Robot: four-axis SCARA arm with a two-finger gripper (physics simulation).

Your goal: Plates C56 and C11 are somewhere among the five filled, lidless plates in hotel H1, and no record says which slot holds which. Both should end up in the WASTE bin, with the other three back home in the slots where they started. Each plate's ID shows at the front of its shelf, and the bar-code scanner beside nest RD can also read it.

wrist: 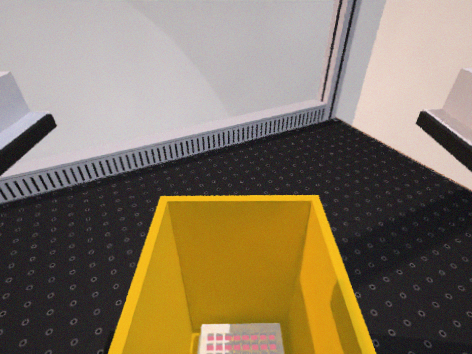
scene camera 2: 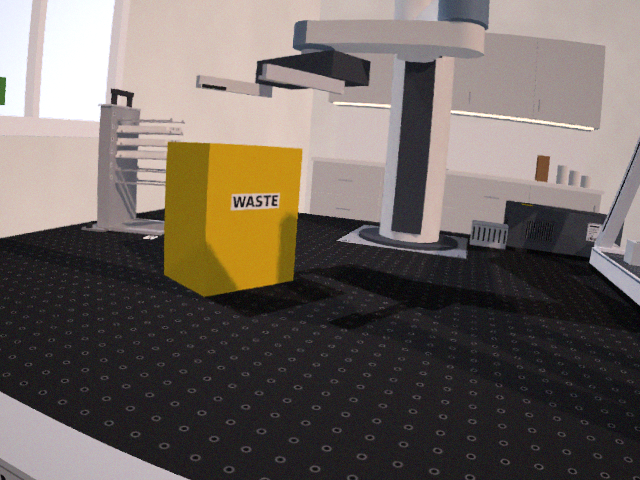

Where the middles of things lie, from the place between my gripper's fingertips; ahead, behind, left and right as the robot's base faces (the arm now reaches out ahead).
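Scene:
Dark box (scene camera 2: 572,227): my hand well past it, well to the right of it, some way above it.

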